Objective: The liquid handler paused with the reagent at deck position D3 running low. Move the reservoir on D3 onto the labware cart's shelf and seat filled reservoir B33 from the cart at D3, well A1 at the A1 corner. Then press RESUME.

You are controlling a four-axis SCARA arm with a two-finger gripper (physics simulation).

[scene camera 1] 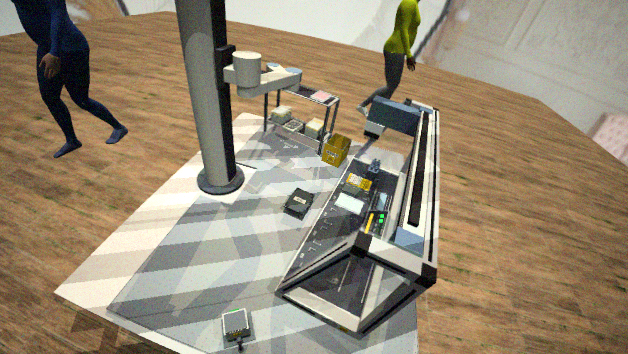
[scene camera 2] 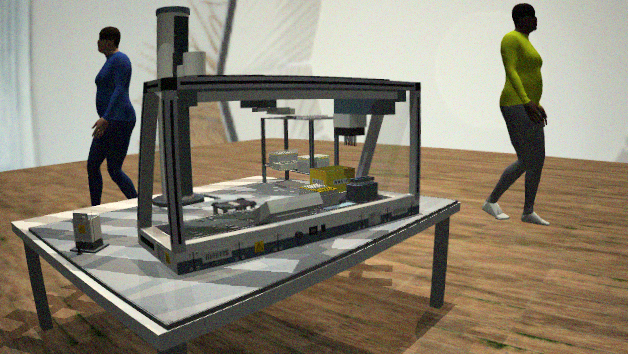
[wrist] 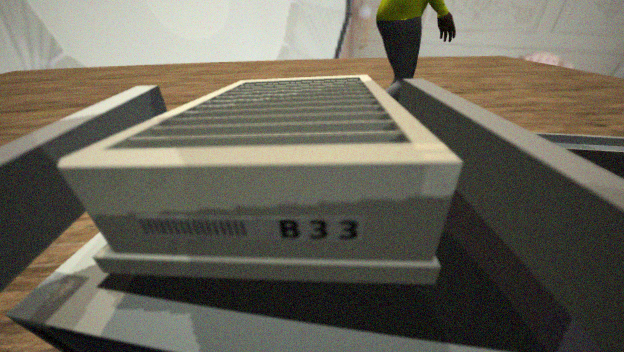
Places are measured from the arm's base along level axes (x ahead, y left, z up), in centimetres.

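Pixels of known places: gripper, fingertip midpoint: (wrist: 284, 104); arm's base at its link origin: (scene camera 1: 221, 179).
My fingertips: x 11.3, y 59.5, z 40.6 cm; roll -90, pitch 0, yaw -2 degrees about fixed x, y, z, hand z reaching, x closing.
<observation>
For each thing: its middle in the pictures, then the offset to it from my fingertips. "spot": a spot on its surface instead. Level surfaces: height alone.
- filled reservoir B33 at the middle of its body: (wrist: 290, 132) (scene camera 2: 280, 111) dz -1.1, dx +0.2, dy -0.7 cm
- cart's grey top shelf at a spot on its surface: (wrist: 240, 327) spot: dz -4.3, dx -1.6, dy -7.3 cm
- labware cart at a spot on its surface: (scene camera 1: 265, 110) spot: dz -22.5, dx -8.2, dy -6.3 cm
- deck at its surface level: dz -34.1 cm
- pink-topped plate at the middle of its body: (scene camera 1: 321, 96) dz -3.6, dx +27.1, dy -6.9 cm
- small box device at the middle of its body: (scene camera 2: 87, 229) (scene camera 1: 236, 324) dz -32.9, dx +30.8, dy -122.6 cm
My gripper (wrist: 284, 104) is shut on filled reservoir B33 (wrist: 260, 200), a cream block with parallel troughs, barcode and "B33" on its near end. In the wrist view its base stands a little above the cart's grey top shelf (wrist: 240, 327), with dark shadow beneath. In scene camera 2 a pale block, apparently B33 (scene camera 2: 285, 110), hangs just above the cart's top (scene camera 2: 320, 117). The arm hides it in scene camera 1. The labware cart (scene camera 1: 265, 110) bears several pale containers low down. The liquid handler (scene camera 1: 425, 165) has a deck (scene camera 1: 312, 250); D3's label and RESUME are not legible.
A pink-topped plate (scene camera 1: 321, 95) lies on the cart's top. A yellow waste box (scene camera 1: 336, 149) (scene camera 2: 332, 177) stands between cart and handler. A dark labelled stand (scene camera 1: 299, 202) and a small box device (scene camera 1: 235, 324) (scene camera 2: 87, 230) are on the table. Two people stand beyond.
</observation>
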